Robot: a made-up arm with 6 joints.
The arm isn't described. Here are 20 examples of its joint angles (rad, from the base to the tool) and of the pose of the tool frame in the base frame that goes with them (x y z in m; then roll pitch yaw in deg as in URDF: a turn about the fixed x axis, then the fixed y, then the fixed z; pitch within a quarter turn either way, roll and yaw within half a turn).
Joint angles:
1: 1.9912 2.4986 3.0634 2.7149 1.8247 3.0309
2: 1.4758 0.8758 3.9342 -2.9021 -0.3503 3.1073
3: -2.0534 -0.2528 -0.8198 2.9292 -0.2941 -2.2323
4: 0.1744 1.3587 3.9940 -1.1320 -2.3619 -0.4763
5: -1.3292 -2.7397 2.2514 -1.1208 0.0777 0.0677
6: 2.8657 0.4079 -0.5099 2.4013 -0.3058 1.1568
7: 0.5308 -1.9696 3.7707 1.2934 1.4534 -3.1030
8: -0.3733 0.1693 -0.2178 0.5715 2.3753 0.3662
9: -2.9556 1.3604 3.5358 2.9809 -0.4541 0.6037
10: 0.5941 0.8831 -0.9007 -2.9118 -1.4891 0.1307
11: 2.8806 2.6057 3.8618 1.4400 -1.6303 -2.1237
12: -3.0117 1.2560 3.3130 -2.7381 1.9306 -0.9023
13: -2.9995 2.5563 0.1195 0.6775 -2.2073 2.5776
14: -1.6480 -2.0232 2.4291 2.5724 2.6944 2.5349
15: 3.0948 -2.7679 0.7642 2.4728 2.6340 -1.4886
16: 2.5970 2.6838 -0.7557 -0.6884 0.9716 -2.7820
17: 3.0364 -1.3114 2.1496 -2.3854 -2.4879 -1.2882
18: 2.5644 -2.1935 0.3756 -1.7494 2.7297 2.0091
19: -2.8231 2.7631 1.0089 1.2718 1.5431 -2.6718
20: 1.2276 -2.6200 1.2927 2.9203 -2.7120 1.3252
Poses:
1: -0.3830 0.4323 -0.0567 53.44 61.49 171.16
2: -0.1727 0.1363 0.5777 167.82 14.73 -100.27
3: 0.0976 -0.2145 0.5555 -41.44 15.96 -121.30
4: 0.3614 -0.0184 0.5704 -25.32 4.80 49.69
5: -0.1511 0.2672 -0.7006 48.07 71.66 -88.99
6: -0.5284 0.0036 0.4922 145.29 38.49 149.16
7: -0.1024 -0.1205 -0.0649 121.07 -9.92 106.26
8: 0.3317 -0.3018 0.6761 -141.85 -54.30 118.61
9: -0.2986 -0.2473 0.5062 -28.59 -29.55 15.28
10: 0.1607 0.3322 0.2101 175.39 16.55 47.74
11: -0.1855 0.0752 0.0310 103.72 5.56 81.12
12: -0.4203 -0.2314 0.6331 -117.69 -5.22 165.79
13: -0.1660 0.1260 -0.5992 -38.28 -59.58 103.45
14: 0.1967 0.4638 -0.4143 -113.33 -74.80 22.84
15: 0.4359 -0.1699 -0.5884 -146.64 -43.26 -158.23
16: 0.0903 0.1171 -0.1361 22.07 26.37 4.64
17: 0.8500 -0.2289 0.3215 -64.80 9.83 -160.97
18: 0.4910 -0.3601 0.1561 131.73 25.89 120.96
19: -0.3276 -0.0490 -0.6983 163.15 4.64 -88.33
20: -0.3325 -0.3787 -0.5720 94.43 -20.01 64.75
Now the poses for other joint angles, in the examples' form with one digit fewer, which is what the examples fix.
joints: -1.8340 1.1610 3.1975 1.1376 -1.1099 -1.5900
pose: -0.133 -0.185 0.573 120.7 -34.5 174.4
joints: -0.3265 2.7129 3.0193 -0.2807 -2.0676 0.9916
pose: 0.454 -0.347 -0.306 66.2 71.6 110.6
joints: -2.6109 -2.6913 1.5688 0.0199 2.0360 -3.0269
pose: 0.225 0.353 -0.625 173.9 -0.7 -148.6
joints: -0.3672 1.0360 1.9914 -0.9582 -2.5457 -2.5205
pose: 0.690 -0.383 0.598 -146.8 59.6 94.0
